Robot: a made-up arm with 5 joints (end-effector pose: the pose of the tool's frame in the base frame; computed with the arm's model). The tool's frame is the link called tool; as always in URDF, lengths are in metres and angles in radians.
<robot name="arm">
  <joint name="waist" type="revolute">
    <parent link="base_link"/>
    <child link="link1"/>
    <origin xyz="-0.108 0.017 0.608" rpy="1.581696 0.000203 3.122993"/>
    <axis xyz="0 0 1"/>
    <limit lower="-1.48" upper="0.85" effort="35" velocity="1"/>
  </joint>
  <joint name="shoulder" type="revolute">
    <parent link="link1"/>
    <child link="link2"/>
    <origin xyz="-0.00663 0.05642 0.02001" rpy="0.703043 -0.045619 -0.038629"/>
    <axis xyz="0 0 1"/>
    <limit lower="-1.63" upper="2.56" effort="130" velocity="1.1"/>
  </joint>
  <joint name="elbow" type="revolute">
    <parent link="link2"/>
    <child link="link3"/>
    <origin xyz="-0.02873 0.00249 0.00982" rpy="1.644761 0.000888 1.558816"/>
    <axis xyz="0 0 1"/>
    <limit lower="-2.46" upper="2.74" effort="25" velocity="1.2"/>
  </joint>
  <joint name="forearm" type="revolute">
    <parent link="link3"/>
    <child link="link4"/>
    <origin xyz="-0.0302 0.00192 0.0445" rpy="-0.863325 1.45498 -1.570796"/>
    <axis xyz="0 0 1"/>
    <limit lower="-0.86" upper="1.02" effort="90" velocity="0.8"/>
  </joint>
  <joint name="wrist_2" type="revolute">
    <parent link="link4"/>
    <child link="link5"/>
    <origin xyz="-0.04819 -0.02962 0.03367" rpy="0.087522 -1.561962 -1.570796"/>
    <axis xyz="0 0 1"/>
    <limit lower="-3.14" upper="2.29" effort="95" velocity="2.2"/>
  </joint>
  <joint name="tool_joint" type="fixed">
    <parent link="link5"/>
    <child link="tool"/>
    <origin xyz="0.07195 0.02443 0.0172" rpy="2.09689 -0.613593 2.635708"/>
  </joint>
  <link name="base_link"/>
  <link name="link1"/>
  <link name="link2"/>
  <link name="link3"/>
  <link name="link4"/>
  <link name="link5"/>
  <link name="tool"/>
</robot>
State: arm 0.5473 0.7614 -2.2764 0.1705 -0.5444
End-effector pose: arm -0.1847 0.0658 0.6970 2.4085 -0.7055 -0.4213
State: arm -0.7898 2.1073 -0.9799 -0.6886 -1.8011
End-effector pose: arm -0.1179 0.0700 0.7792 0.8521 -0.2043 -1.8422
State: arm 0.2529 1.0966 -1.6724 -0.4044 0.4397
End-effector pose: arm -0.1513 0.0208 0.6796 -3.0222 -0.2613 0.3651
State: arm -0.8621 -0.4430 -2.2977 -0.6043 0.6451
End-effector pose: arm -0.0925 0.0233 0.6160 -0.9743 -1.8289 -2.2002
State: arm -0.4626 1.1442 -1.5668 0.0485 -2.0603
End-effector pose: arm -0.2229 0.1443 0.6943 1.0743 -1.4783 -0.8877
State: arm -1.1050 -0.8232 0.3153 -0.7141 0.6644
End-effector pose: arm -0.2069 0.0172 0.6215 0.6158 -0.1268 0.5933
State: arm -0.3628 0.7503 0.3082 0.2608 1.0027
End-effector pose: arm -0.1127 0.0277 0.6913 1.0497 2.1747 -0.5273
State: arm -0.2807 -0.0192 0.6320 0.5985 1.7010
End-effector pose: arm -0.1093 0.0198 0.6529 0.1360 2.1997 -1.1677
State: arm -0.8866 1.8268 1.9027 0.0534 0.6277
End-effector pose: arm -0.0928 0.0725 0.6696 0.0024 2.2570 -1.5419
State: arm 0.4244 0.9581 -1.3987 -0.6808 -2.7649
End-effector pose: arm -0.0512 0.1337 0.7214 -0.2930 -0.2936 -1.2580
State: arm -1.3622 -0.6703 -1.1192 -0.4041 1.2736
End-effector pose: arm -0.1334 0.0267 0.6443 0.0373 1.3895 1.1962
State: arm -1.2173 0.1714 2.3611 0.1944 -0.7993
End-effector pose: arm -0.1820 0.1348 0.5375 -1.2473 0.1682 -0.9348
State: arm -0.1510 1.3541 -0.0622 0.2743 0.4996
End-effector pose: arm -0.0949 0.0065 0.7160 1.7578 1.9439 -0.5312
